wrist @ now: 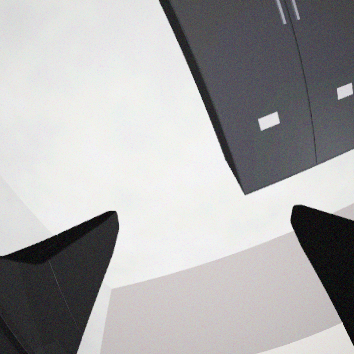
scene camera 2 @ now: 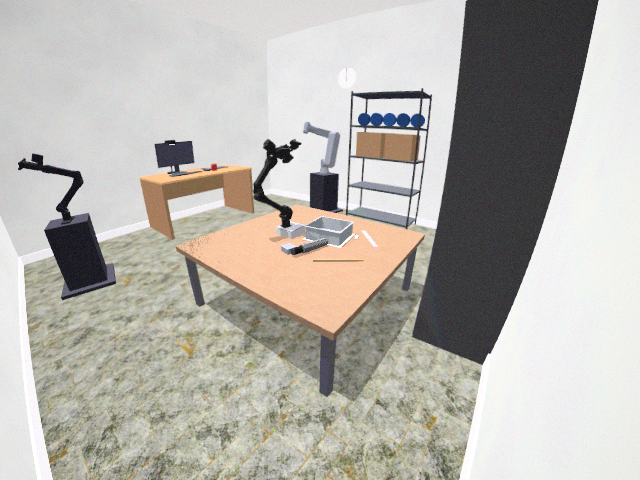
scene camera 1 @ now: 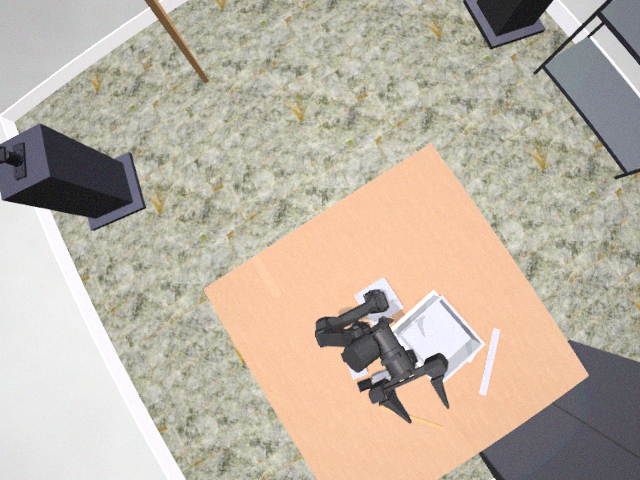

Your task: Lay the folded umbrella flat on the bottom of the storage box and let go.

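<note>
The folded umbrella, dark and ribbed, lies on the table in front of the storage box, its handle end by a small white block. In scene camera 1 the arm mostly hides it. The storage box is grey, open-topped and upright; the part of its bottom that shows is bare. My gripper is open and empty, raised high above the table, apart from the umbrella and the box. The umbrella and the box do not show in the wrist view.
A white strip lies beyond the box on the table. A thin wooden stick lies nearer the front. A tiny white piece is by the box. A dark cabinet stands beside the table.
</note>
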